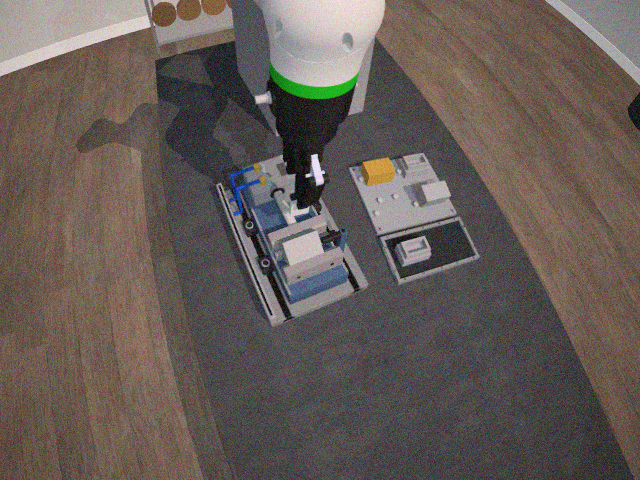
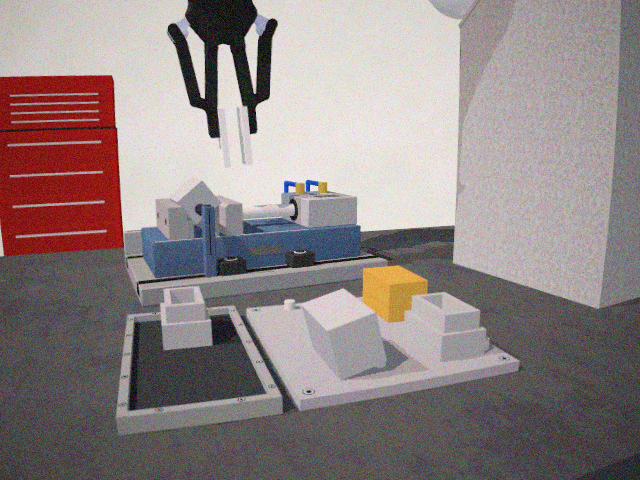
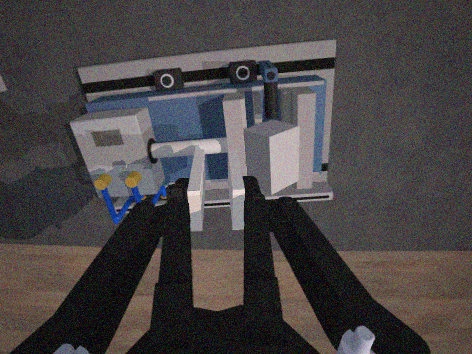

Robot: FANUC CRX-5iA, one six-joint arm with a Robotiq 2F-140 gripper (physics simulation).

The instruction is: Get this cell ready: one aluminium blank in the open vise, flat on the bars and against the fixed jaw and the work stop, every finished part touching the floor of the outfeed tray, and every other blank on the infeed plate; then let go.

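Places are measured from the arm's base along level axes (x right, y ahead, z up), in metres.
Pixels of known places: gripper, fingertip midpoint: (image 1: 296, 205) (image 2: 236, 165) (image 3: 216, 165).
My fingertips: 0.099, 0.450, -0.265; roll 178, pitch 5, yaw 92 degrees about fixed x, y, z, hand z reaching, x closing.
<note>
Ahead of a thing's pixels: the offset from my fingertips to its top centre, as dx, dy, dz. "*": to the spot under its first point.
A grey blank {+0.007, +0.053, -0.015} (image 1: 302, 249) (image 2: 195, 195) (image 3: 272, 155) sits tilted, corner up, between the fixed jaw (image 1: 312, 266) (image 2: 170, 219) (image 3: 306, 140) and the moving jaw (image 2: 231, 214) (image 3: 235, 120), beside the blue work stop post {* -0.077, +0.045, -0.079} (image 2: 208, 242) (image 3: 269, 72). My gripper (image 2: 237, 164) (image 3: 216, 165) hangs above the vise on the moving-jaw side; its fingers are apart, with nothing between them. A stepped finished part {-0.210, +0.080, -0.097} (image 1: 415, 254) (image 2: 187, 330) stands in the outfeed tray (image 1: 439, 268) (image 2: 201, 413). Another stepped part {-0.298, -0.115, -0.095} (image 1: 415, 164) (image 2: 449, 341) and a tilted blank {-0.302, -0.028, -0.083} (image 1: 436, 191) (image 2: 356, 335) are on the infeed plate {-0.254, -0.067, -0.130} (image 1: 392, 211) (image 2: 279, 335).
An orange block {-0.208, -0.114, -0.094} (image 1: 377, 172) (image 2: 395, 291) is at the infeed plate's back corner. The vise rod {+0.010, -0.034, -0.052} (image 2: 268, 210) (image 3: 187, 147) runs to the grey cylinder block {* -0.024, -0.113, -0.056} (image 2: 330, 209) (image 3: 112, 130) with blue hoses. A red cabinet (image 2: 59, 165) stands behind.
</note>
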